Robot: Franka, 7 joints.
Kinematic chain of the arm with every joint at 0, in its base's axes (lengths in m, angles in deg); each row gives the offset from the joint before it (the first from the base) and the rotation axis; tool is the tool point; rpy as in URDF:
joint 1: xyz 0 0 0.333 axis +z
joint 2: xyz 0 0 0 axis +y
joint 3: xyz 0 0 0.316 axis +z
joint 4: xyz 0.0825 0 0 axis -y
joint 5: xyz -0.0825 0 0.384 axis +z
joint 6: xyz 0 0 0 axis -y
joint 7: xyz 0.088 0 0 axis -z
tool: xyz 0 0 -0.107 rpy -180 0 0
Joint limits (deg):
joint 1: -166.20..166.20
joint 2: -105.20..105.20
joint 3: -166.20..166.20
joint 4: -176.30..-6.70
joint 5: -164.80..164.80
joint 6: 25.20..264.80
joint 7: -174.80..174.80
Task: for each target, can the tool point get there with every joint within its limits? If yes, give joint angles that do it. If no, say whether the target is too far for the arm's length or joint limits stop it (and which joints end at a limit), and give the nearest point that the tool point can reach.
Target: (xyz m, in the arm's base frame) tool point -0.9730 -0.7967 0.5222
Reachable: no: too far | nearest point -0.6564 -0.5375 0.4606 | short by 0.414 m
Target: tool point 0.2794 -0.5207 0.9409
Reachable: yes | joints -91.86 54.07 120.55 -40.31 110.60 133.92 115.54
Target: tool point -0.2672 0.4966 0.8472
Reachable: yes | joints -135.73 -2.37 -98.51 -74.08 -72.95 117.33 108.51
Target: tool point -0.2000 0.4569 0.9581
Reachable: yes | joints -140.14 -4.79 -93.71 -58.16 112.92 166.33 53.53
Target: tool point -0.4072 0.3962 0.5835
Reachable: yes | joints 42.03 -41.30 68.60 -112.55 98.73 105.36 17.20
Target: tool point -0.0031 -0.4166 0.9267
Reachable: yes | joints -75.04 -20.09 -5.51 -94.15 -136.67 105.76 94.98
